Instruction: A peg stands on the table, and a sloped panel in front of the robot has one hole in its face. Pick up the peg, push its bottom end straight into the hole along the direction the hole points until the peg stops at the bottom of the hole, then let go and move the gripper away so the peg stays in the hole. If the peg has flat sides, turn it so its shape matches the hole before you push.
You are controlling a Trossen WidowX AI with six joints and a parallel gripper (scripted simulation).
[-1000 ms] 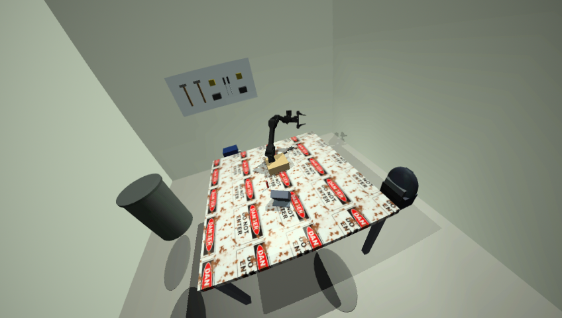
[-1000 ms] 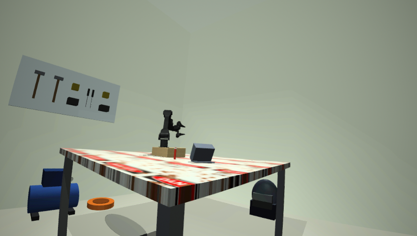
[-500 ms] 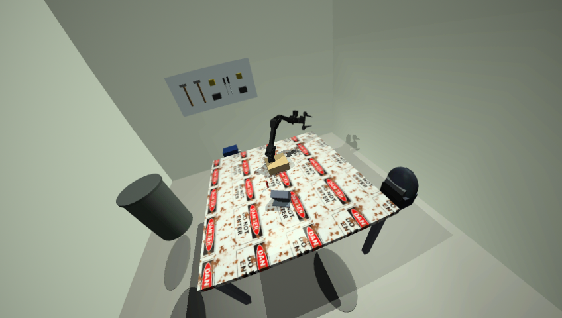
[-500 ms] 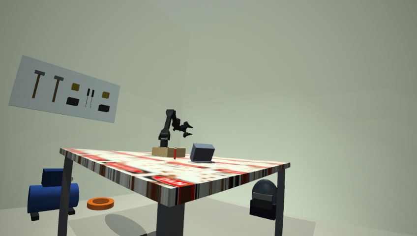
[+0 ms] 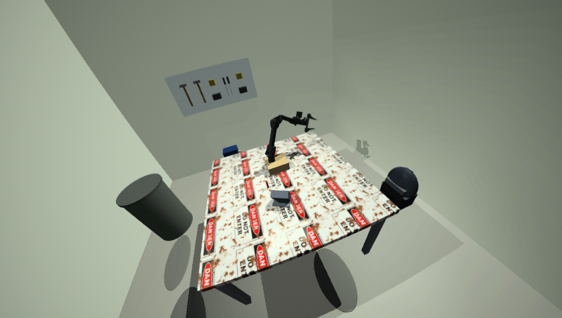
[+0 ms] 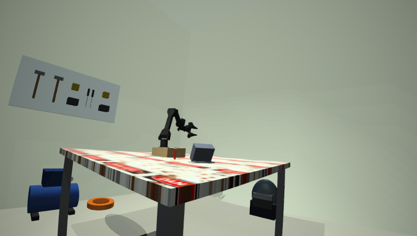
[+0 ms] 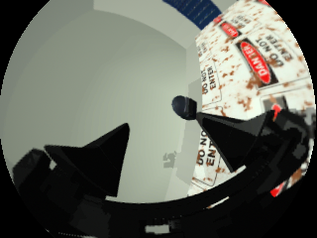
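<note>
Now: gripper tip 44 cm short of the red peg, 60 cm to the left of it and 20 cm above it. Round my gripper tip: grey sloped panel 60 cm ahead, 51 cm to the right, 21 cm below.
</note>
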